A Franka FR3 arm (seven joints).
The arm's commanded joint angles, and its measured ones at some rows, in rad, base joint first. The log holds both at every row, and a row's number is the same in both.
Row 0, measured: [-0.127 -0.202 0.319 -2.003 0.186 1.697 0.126]
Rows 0 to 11, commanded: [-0.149 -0.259 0.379 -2.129 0.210 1.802 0.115]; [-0.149 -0.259 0.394 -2.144 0.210 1.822 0.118]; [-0.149 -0.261 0.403 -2.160 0.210 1.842 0.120]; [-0.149 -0.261 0.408 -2.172 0.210 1.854 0.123]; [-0.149 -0.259 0.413 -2.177 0.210 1.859 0.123]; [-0.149 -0.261 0.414 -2.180 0.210 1.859 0.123]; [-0.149 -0.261 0.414 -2.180 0.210 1.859 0.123]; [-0.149 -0.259 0.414 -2.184 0.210 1.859 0.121]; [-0.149 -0.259 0.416 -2.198 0.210 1.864 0.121]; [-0.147 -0.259 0.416 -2.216 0.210 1.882 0.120]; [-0.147 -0.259 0.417 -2.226 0.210 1.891 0.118]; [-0.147 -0.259 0.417 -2.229 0.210 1.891 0.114]
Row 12, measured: [-0.127 -0.226 0.400 -2.170 0.188 1.850 0.128]
